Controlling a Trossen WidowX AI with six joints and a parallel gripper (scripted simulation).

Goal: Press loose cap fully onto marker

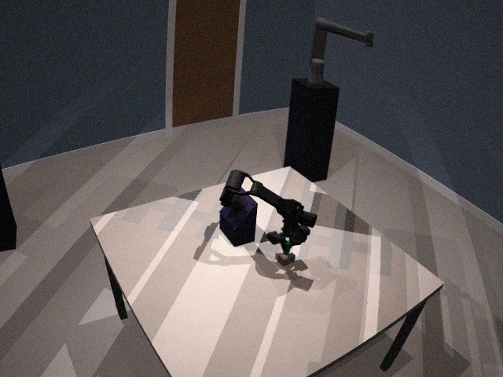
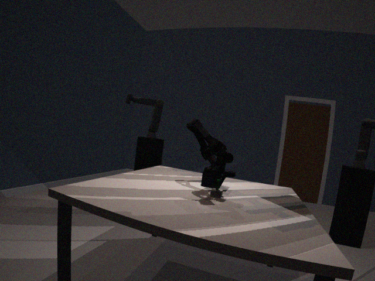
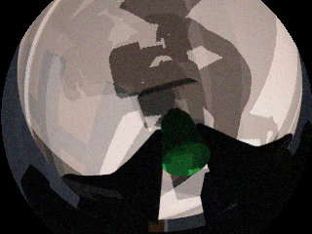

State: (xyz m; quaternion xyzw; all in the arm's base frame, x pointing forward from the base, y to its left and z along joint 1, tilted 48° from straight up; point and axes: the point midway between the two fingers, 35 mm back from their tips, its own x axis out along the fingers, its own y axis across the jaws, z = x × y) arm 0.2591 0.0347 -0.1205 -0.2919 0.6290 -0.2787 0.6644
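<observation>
My gripper tip is now 1 cm below the green cap. From my gripper tip the other things lie so: grey holder block: 5 cm below.
</observation>
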